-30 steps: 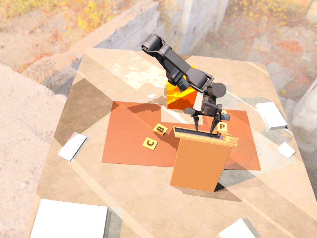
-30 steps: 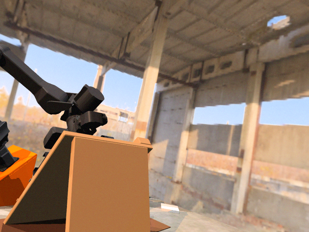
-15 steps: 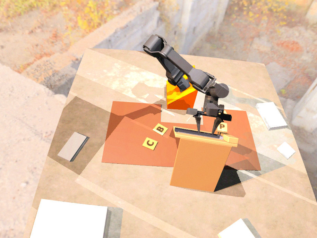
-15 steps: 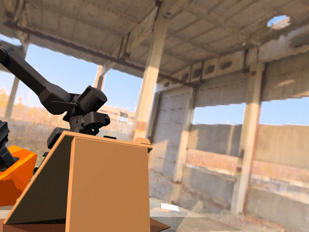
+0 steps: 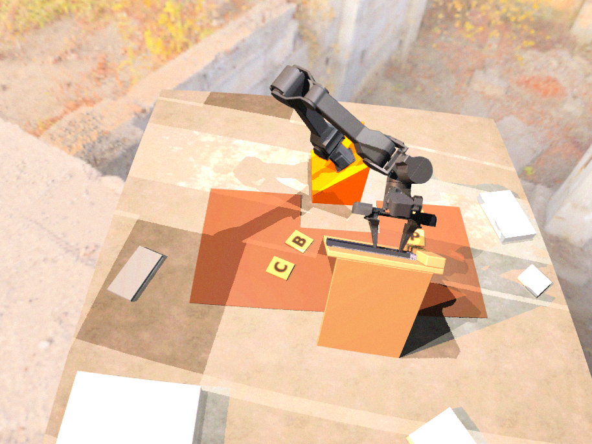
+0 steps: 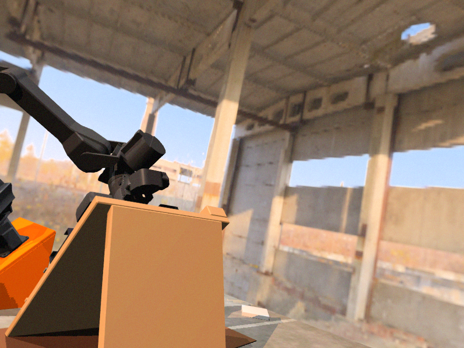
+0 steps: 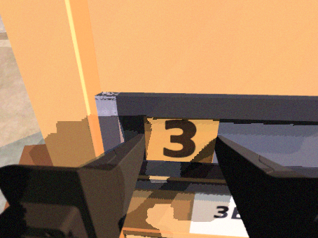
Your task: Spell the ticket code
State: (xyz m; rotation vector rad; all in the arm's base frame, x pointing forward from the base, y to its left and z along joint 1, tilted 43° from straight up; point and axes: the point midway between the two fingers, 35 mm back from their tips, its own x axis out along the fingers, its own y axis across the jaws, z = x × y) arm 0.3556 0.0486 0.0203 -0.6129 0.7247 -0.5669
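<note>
The white ticket is 7 cm behind my gripper tip, 4 cm to the right of it and 7 cm below it. Also, from my gripper tip: orange mat (17 cm behind, 5 cm to the right, 18 cm below); then grey slab (10 cm behind, 60 cm to the right, 18 cm below).
</note>
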